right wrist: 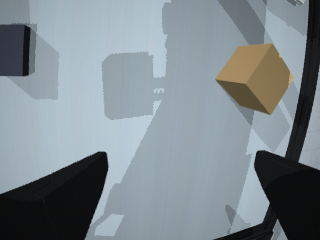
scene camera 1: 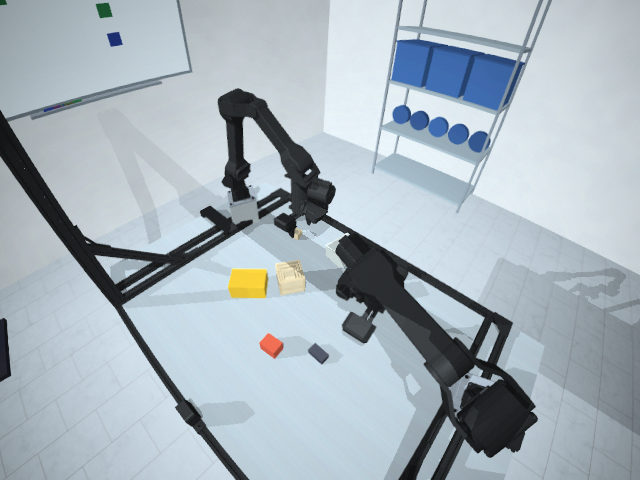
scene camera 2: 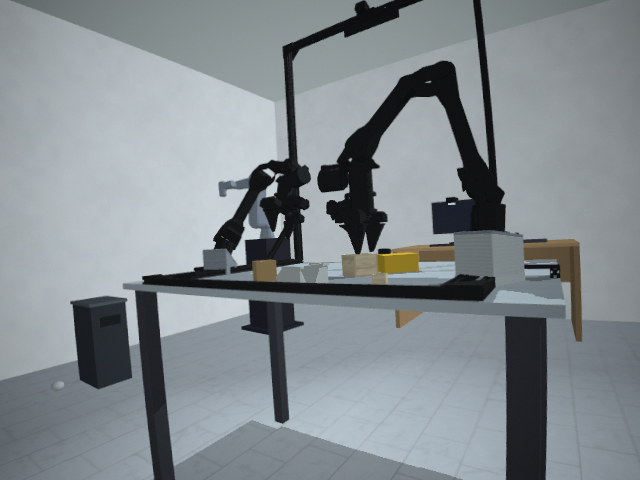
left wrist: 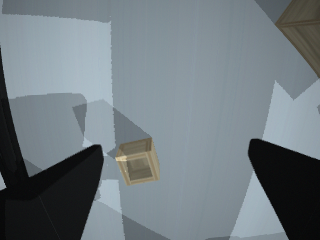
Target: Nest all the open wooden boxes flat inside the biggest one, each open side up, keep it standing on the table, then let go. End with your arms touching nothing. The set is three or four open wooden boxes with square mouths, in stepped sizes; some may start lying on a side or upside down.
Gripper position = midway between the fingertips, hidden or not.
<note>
In view: the left gripper [scene camera 2: 365, 252], the right gripper [scene camera 1: 374, 310], a yellow block [scene camera 1: 244, 283], a wooden box [scene camera 2: 364, 264], a white tray [scene camera 2: 314, 272], a wooden box [left wrist: 135, 170] and a tan block [right wrist: 256, 77].
The yellow block shows as well in scene camera 2 [scene camera 2: 402, 262]. The left gripper is seen too in scene camera 1 [scene camera 1: 300, 231] and in the left wrist view [left wrist: 177, 150]. The right gripper is seen too in the right wrist view [right wrist: 183, 160] and in scene camera 2 [scene camera 2: 280, 235]. The right wrist view misses the yellow block: it is out of frame. The left wrist view does not show the yellow block: it is out of frame.
</note>
